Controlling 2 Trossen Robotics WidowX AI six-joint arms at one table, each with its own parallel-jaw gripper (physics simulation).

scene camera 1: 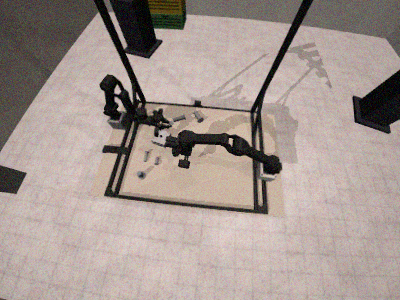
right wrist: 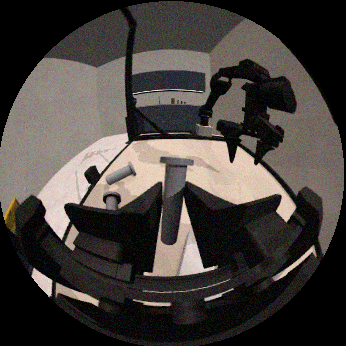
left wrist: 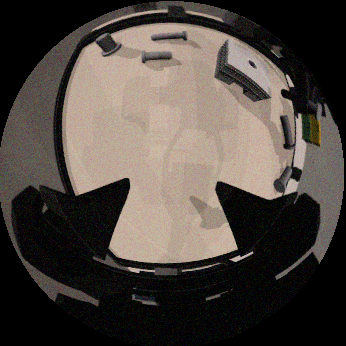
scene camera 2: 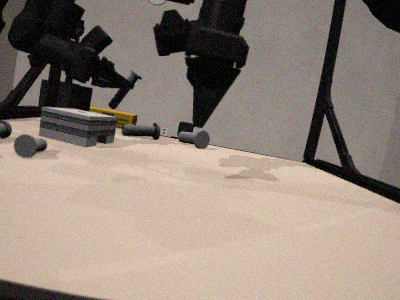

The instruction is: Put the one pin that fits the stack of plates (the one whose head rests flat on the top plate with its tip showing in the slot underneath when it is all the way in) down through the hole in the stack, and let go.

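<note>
The grey stack of plates [scene camera 1: 159, 140] [scene camera 2: 75, 127] [left wrist: 245, 65] stands on the table with a hole in its top plate and a slot underneath. My right gripper [scene camera 2: 131, 85] [right wrist: 172, 185] is shut on a grey pin [scene camera 2: 122, 92] [right wrist: 173, 205]. In scene camera 2 the pin hangs tilted, head up, above and to the right of the stack, apart from it. In the right wrist view the pale top plate [right wrist: 190, 257] shows partly beyond the pin's lower end. My left gripper [scene camera 2: 199, 125] [left wrist: 173, 184] [right wrist: 243, 163] is open and empty above the table, to the right of the stack.
Two loose pins [left wrist: 287, 131] [left wrist: 283, 180] lie near the table's far edge. A wide pin [left wrist: 108, 45], a thin pin [left wrist: 169, 36] and a short pin [left wrist: 157, 56] lie on the stack's other side. A dark frame [scene camera 1: 190, 204] borders the table.
</note>
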